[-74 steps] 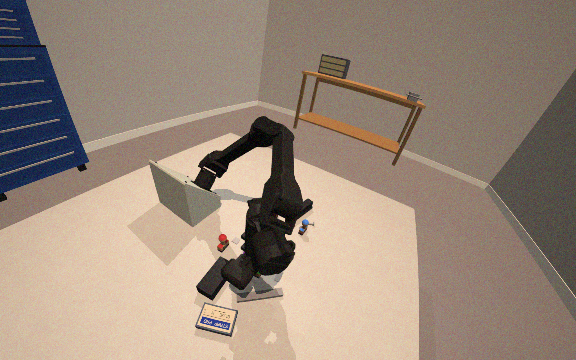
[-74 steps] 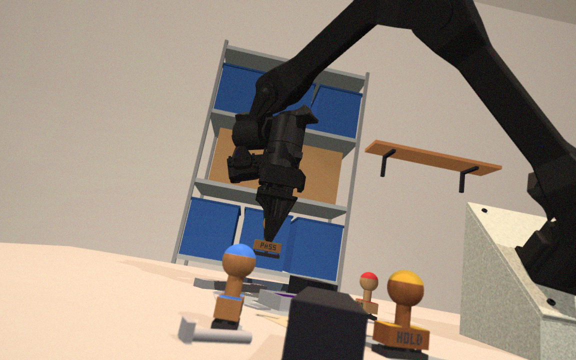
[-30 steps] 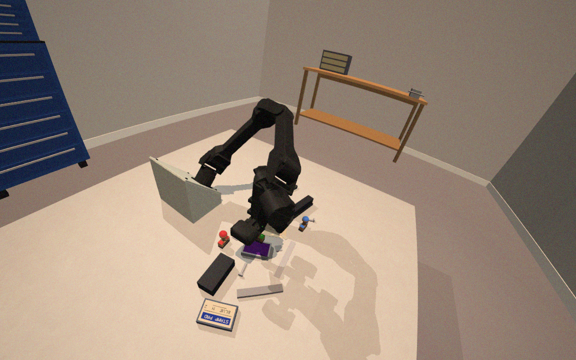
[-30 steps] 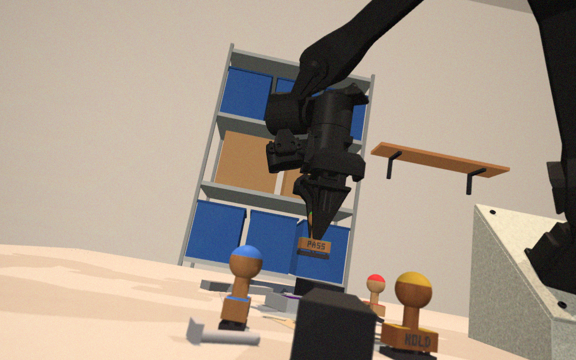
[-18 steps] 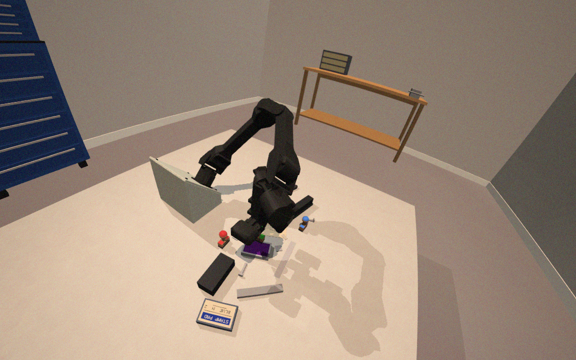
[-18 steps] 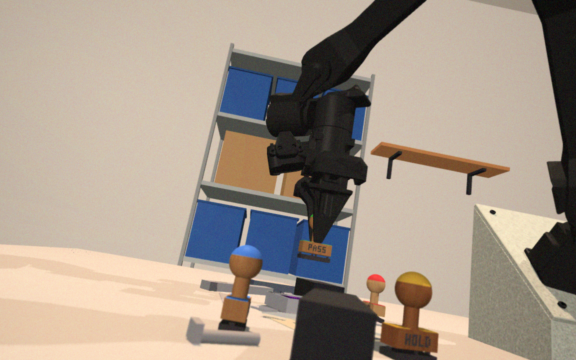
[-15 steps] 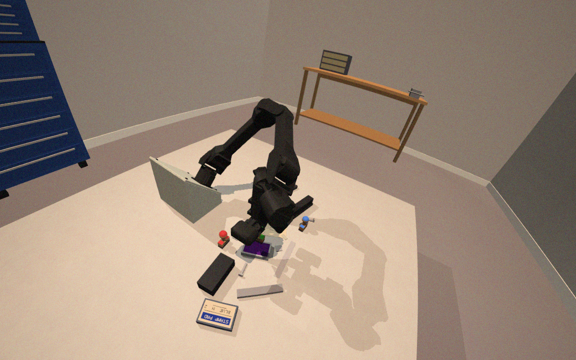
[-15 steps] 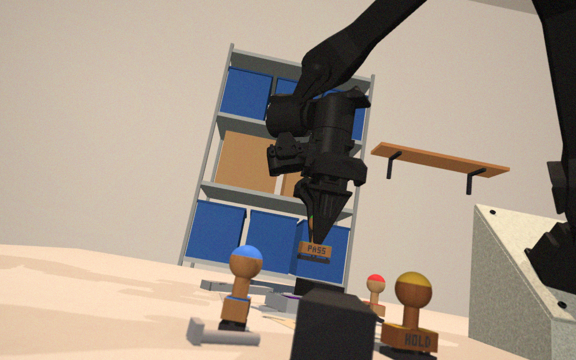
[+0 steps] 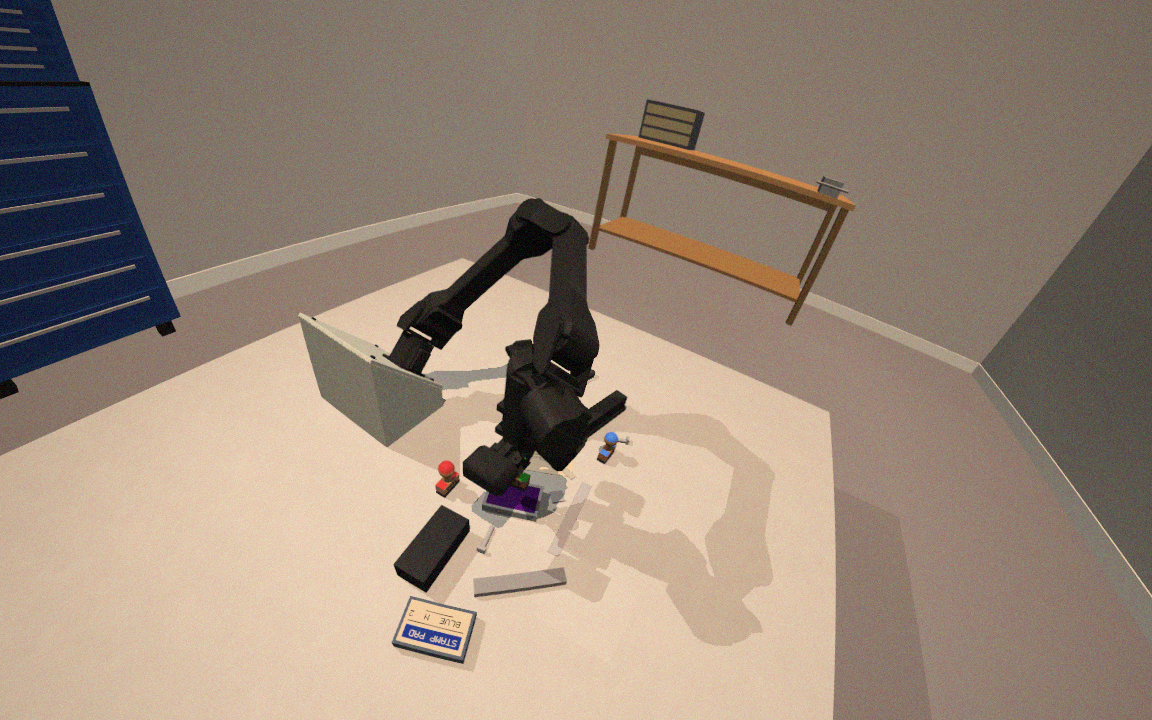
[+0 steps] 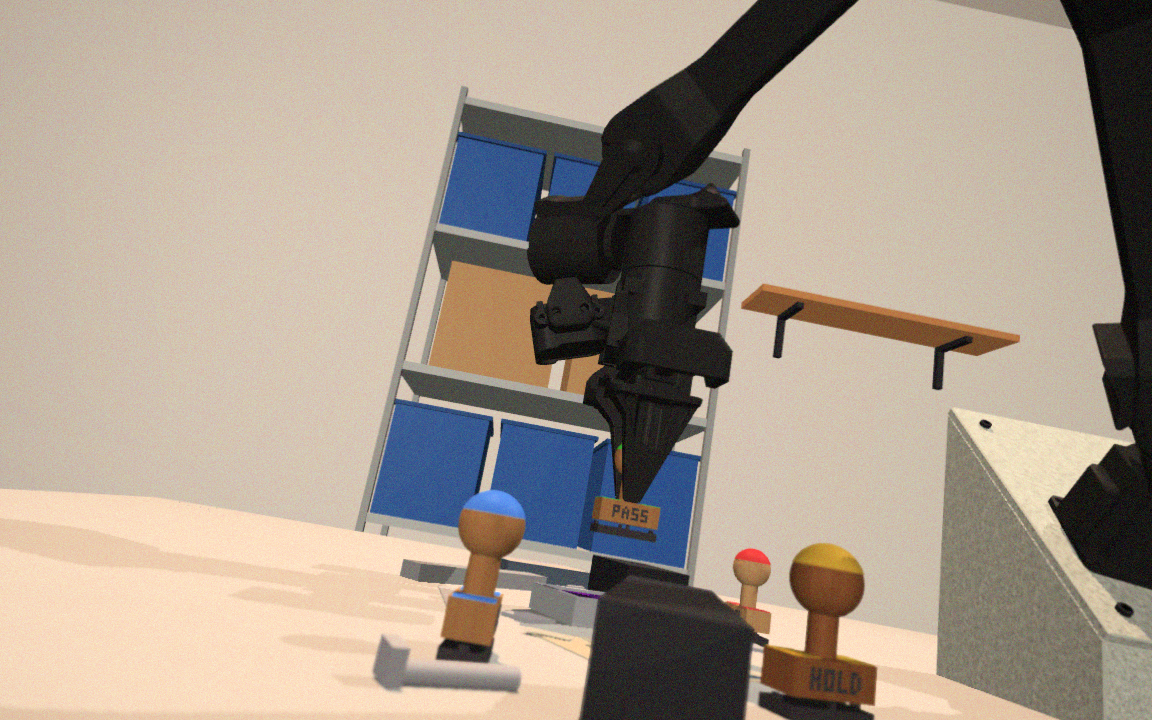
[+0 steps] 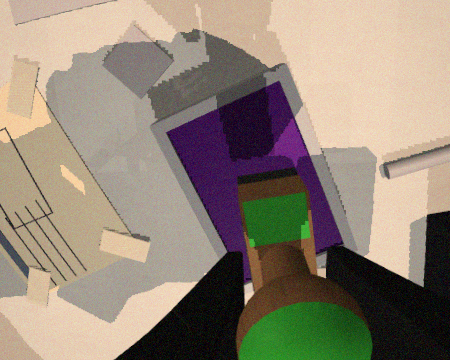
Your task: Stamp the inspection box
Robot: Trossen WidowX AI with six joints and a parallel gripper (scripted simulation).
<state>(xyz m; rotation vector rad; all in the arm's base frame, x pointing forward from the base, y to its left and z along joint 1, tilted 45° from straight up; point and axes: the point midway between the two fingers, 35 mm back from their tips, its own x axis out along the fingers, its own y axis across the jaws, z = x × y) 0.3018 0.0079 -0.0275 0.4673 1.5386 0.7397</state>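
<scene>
The purple ink pad lies 7 cm below my gripper tip. Also, from my gripper tip: red-topped stamp (10 cm behind, 6 cm to the right, 6 cm below); then inspection card (11 cm to the left, 8 cm below, 2 cm behind); then long grey bar (10 cm to the right, 10 cm ahead, 7 cm below).
</scene>
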